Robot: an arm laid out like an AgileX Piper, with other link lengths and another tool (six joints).
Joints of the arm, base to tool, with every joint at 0 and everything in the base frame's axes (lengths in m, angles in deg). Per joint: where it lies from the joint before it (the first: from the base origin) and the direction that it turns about. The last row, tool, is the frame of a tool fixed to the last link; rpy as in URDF.
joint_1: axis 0 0 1 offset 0.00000 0.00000 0.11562
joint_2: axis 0 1 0 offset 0.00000 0.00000 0.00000
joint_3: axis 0 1 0 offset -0.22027 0.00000 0.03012
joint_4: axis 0.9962 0 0.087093 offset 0.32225 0.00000 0.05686
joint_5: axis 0 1 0 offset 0.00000 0.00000 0.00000
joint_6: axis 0.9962 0 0.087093 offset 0.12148 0.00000 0.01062
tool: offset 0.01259 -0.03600 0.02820 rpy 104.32 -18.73 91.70
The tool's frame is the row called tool.
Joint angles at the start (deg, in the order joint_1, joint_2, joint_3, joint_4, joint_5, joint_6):
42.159 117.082 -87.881 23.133 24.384 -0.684
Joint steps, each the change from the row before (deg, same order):
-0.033 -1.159 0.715 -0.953 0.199 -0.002
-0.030 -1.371 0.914 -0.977 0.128 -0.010
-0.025 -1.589 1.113 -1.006 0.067 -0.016
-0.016 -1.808 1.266 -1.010 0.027 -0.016
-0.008 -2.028 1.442 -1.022 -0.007 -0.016
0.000 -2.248 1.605 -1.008 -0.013 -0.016
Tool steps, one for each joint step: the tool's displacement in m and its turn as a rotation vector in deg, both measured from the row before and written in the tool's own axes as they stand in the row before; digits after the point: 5 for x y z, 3 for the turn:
0.00149 -0.00038 -0.00603 -0.292 -0.474 -0.804
0.00150 -0.00069 -0.00684 -0.376 -0.471 -0.837
0.00150 -0.00103 -0.00766 -0.455 -0.470 -0.875
0.00172 -0.00127 -0.00863 -0.547 -0.432 -0.906
0.00177 -0.00163 -0.00947 -0.618 -0.412 -0.933
0.00182 -0.00203 -0.01029 -0.671 -0.377 -0.941

